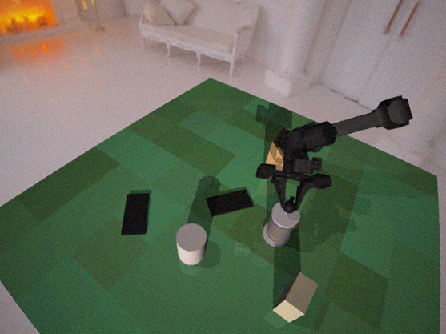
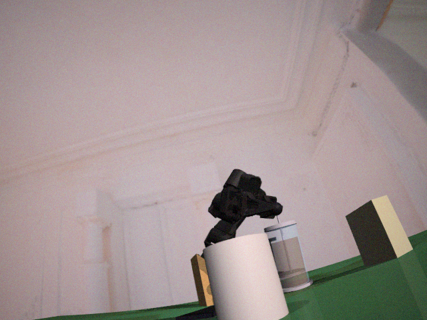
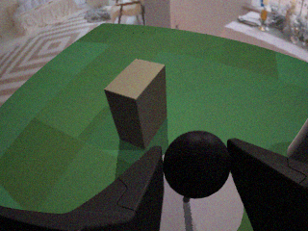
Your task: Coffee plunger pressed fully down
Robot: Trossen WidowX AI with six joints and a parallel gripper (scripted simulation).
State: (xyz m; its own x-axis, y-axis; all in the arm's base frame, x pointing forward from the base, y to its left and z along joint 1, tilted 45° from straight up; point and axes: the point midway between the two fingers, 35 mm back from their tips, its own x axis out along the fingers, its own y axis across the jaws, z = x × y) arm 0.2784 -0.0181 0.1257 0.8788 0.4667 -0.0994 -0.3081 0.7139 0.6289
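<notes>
Now: gripper tip 40 mm past the coffee press and 90 mm above it. The rest, counted from my gripper tip: white cylinder 140 mm ahead, 200 mm to the right, 140 mm below.
</notes>
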